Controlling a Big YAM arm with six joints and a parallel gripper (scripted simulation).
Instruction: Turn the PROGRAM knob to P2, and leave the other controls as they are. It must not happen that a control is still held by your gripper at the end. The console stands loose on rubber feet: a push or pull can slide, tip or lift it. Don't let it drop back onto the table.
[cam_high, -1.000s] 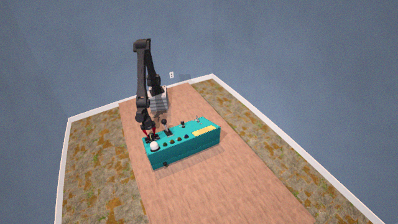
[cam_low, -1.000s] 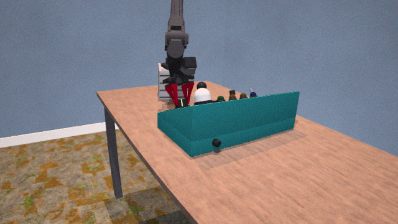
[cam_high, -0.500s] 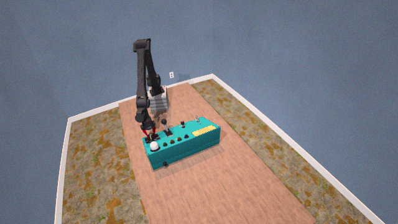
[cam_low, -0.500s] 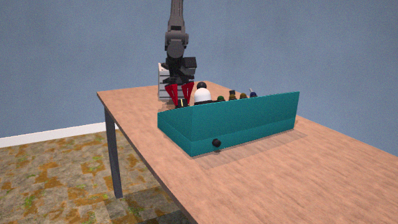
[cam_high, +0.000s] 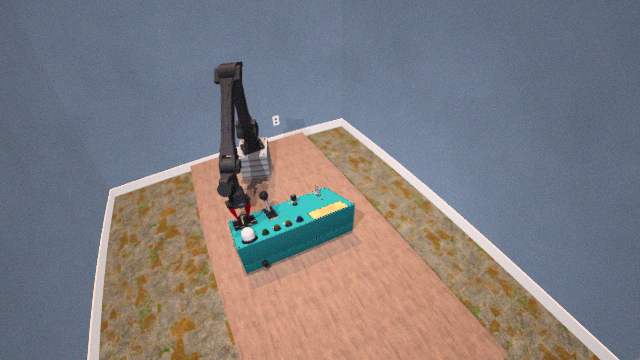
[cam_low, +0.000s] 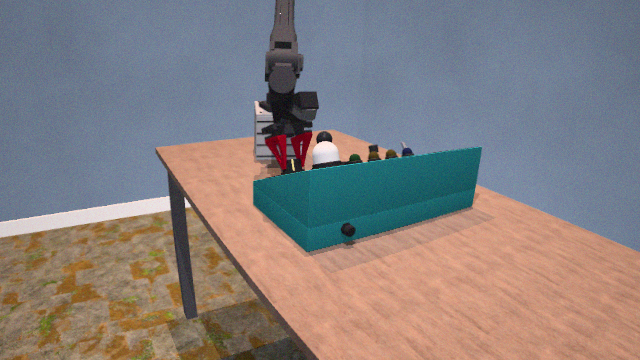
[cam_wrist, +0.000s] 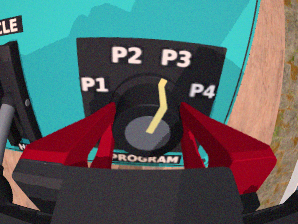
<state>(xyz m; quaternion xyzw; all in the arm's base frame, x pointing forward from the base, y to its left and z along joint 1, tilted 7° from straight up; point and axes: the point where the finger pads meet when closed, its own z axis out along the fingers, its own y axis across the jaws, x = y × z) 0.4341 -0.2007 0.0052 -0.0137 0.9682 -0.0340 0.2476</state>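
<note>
My gripper is now 2 cm past the black-ball lever, 12 cm to the right of it and 1 cm below it. Also, from my hand: teal console (4 cm ahead, 18 cm to the left, 2 cm below); mode knob (1 cm ahead, 24 cm to the left); toggle (1 cm ahead, 36 cm to the left, 1 cm below).
</note>
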